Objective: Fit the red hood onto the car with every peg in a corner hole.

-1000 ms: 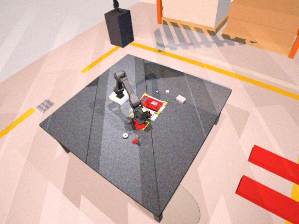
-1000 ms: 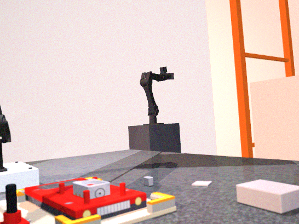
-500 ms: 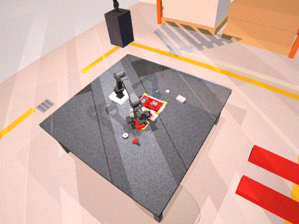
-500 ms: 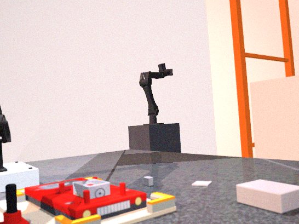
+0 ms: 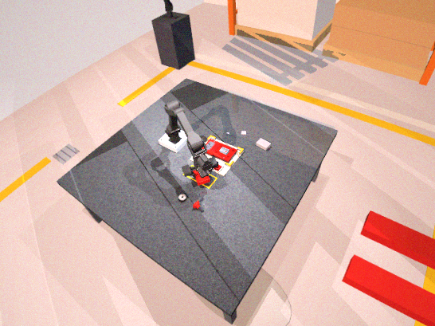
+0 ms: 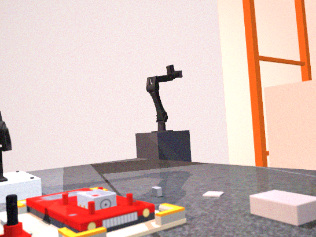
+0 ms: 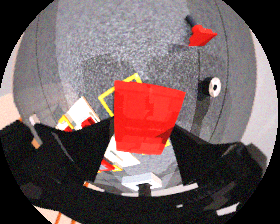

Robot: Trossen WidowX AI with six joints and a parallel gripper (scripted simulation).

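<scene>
My gripper tip is now 240 mm to the right of the engine block, 20 mm above it and 10 mm past it. The rest, counted from my gripper tip: red hood 10 mm above.
</scene>
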